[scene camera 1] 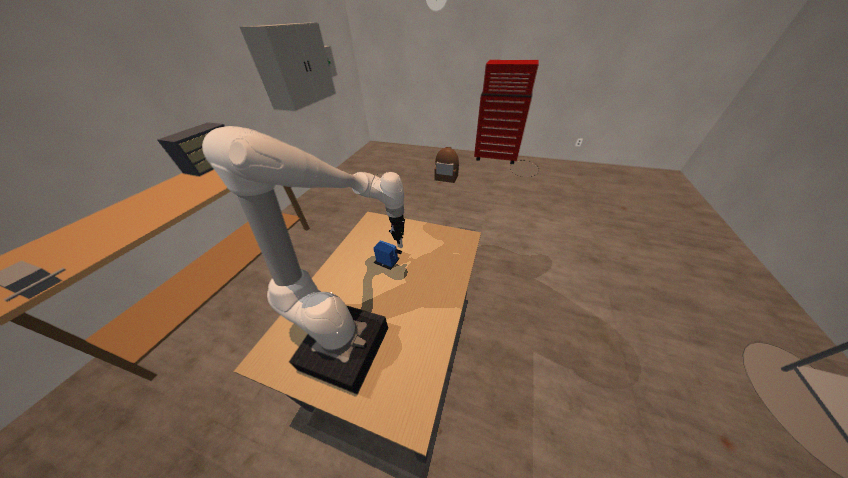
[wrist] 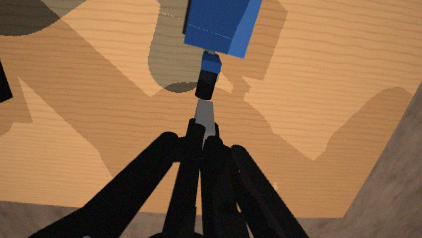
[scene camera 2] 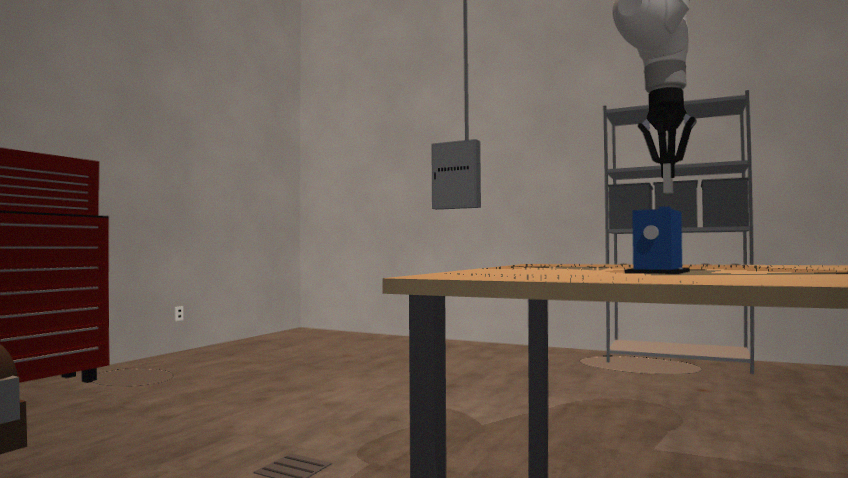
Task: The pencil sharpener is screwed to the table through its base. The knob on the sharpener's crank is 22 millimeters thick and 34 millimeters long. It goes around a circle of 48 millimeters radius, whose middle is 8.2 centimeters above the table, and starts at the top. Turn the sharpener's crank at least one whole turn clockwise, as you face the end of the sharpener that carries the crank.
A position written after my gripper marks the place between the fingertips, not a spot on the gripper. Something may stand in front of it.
Note:
In view: my gripper [scene camera 2: 668,192].
My gripper is seen too in the wrist view [wrist: 202,111].

